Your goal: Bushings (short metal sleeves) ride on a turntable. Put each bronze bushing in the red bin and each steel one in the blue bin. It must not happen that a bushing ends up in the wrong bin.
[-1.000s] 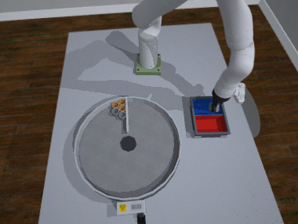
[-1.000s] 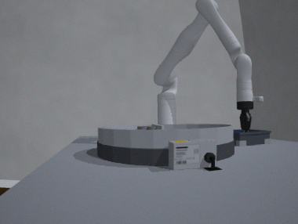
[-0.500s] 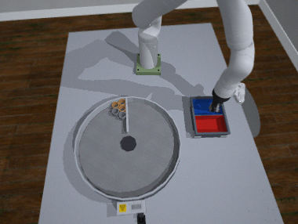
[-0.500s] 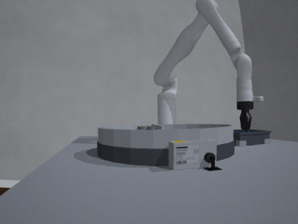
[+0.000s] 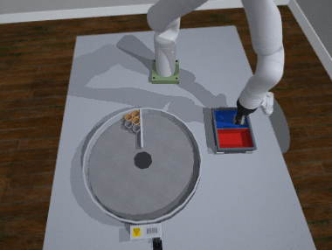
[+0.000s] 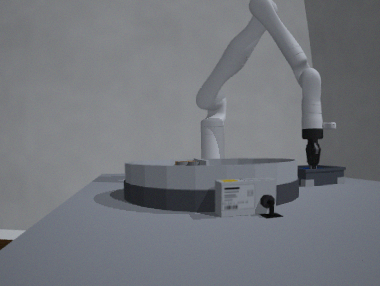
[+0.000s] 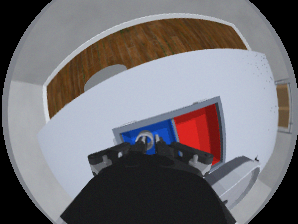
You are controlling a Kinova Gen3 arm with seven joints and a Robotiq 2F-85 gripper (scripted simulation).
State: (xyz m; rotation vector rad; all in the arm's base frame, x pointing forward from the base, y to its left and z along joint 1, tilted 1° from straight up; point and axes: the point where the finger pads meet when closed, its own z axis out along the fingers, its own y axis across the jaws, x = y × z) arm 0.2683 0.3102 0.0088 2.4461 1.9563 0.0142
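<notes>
Now: hand 5 cm short of the bin, 3 cm to the left of it and 1 cm above it. Round my hand: round grey turntable 37 cm to the right, 20 cm ahead, 2 cm above.
</notes>
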